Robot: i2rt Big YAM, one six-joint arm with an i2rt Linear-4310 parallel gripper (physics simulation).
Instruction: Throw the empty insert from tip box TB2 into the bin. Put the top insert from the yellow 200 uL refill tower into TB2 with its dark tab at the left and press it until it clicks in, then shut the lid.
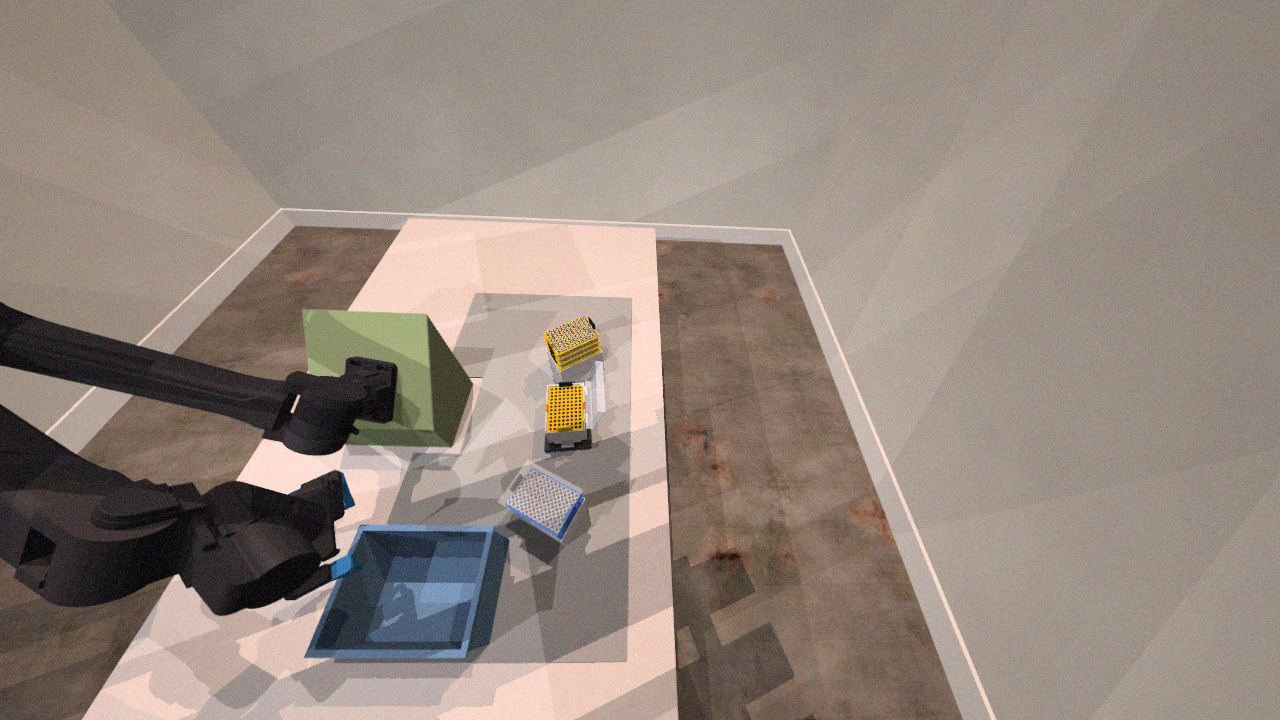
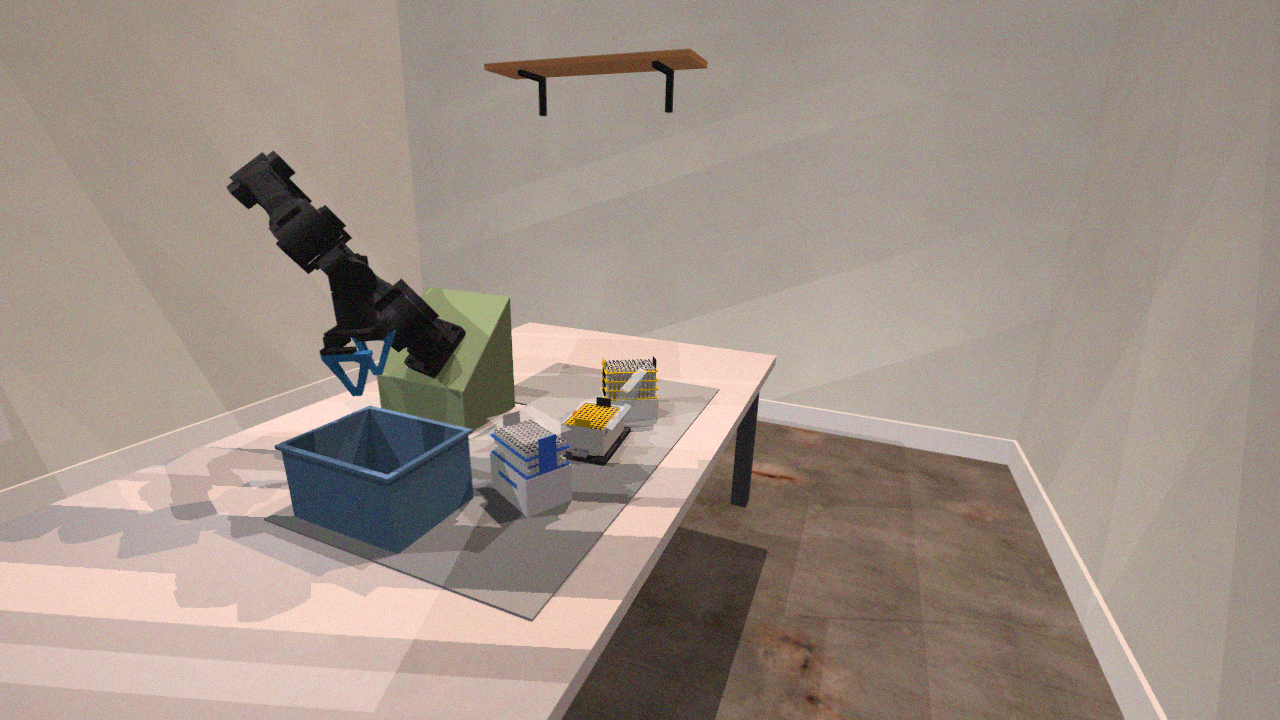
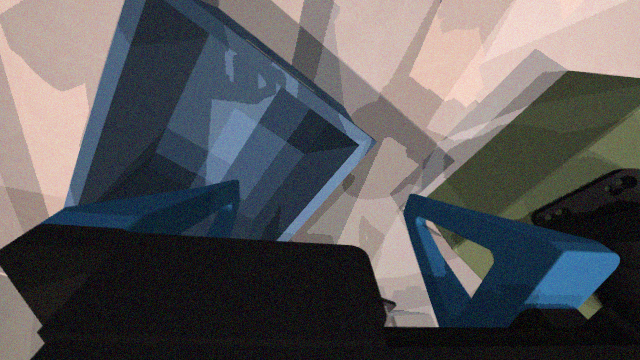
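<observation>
My gripper [image 1: 347,530] [image 2: 367,382] [image 3: 325,197] is open and empty, above and beside the blue bin [image 1: 487,591] [image 2: 335,488] [image 3: 101,100]; no insert shows inside the bin. The tip box [image 1: 554,438] [image 2: 597,438], presumably TB2, stands open and holds a yellow perforated insert [image 1: 565,407] [image 2: 590,415] without visible tips. Its clear lid [image 1: 600,389] [image 2: 636,383] is raised at its side. The yellow refill tower [image 1: 572,342] [image 2: 630,391] stands behind the box, with tips in its top insert. The box's label cannot be read.
A blue refill tower [image 1: 543,501] [image 2: 529,461] stands between the bin and the tip box. A green sloped block [image 1: 366,333] [image 2: 492,358] [image 3: 525,140] stands by the arm's base. A grey mat [image 1: 590,617] [image 2: 537,573] lies on the table. A shelf [image 2: 595,63] hangs on the wall.
</observation>
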